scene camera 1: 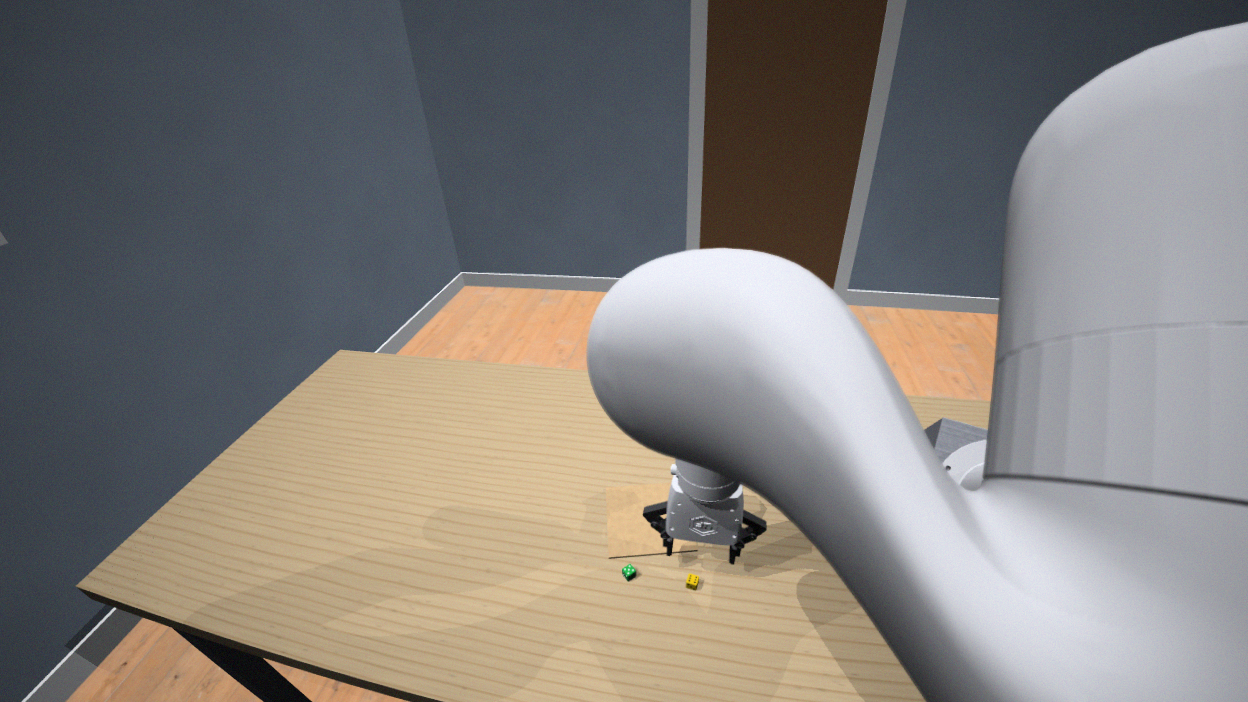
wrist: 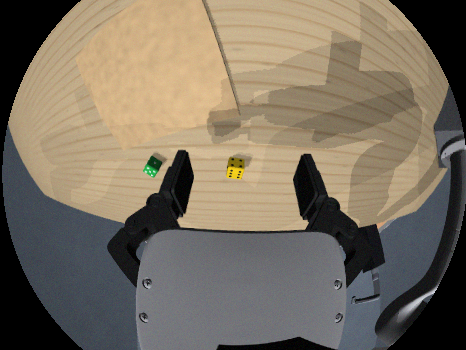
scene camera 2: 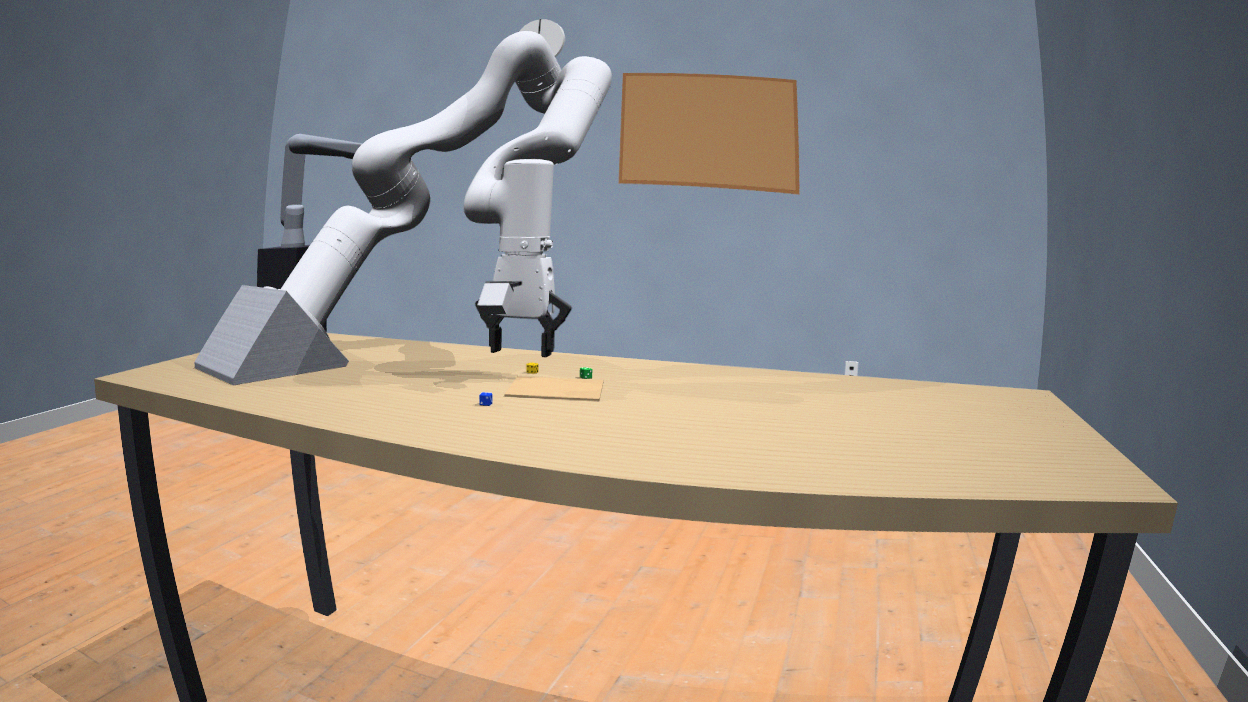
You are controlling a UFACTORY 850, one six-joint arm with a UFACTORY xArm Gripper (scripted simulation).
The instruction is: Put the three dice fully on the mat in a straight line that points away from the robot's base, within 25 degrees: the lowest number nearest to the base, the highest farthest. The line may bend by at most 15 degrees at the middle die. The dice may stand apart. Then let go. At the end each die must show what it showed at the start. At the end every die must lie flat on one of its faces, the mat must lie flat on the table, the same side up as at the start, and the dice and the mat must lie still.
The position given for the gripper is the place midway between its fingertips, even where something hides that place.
Observation:
In view: the gripper (scene camera 2: 520, 353) and a tan mat (scene camera 1: 629, 534).
The tan mat is seen too in the wrist view (wrist: 149, 76). The gripper is seen too in scene camera 1 (scene camera 1: 700, 551) and in the wrist view (wrist: 244, 164).

